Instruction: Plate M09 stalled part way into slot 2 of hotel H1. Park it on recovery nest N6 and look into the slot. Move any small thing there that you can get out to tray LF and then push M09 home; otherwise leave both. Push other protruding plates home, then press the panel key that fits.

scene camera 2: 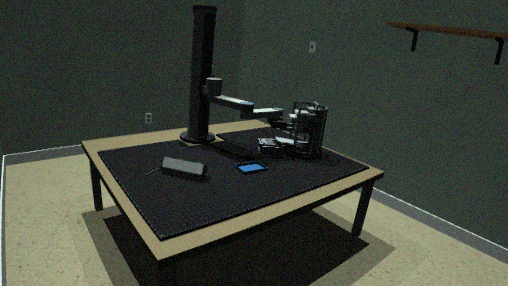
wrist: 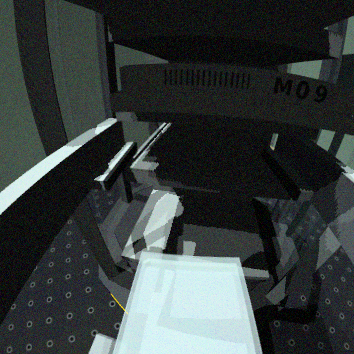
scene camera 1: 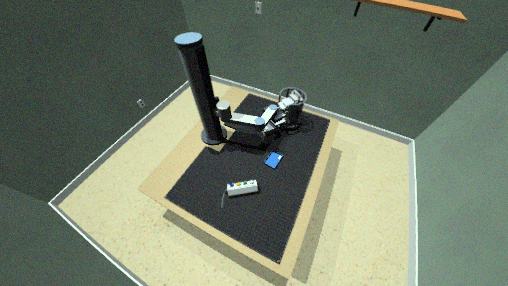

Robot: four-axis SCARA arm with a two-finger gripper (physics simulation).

Labels:
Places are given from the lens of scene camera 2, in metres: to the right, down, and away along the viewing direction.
round plate rack (scene camera 2: 311,119): 0.35, -0.14, 1.88

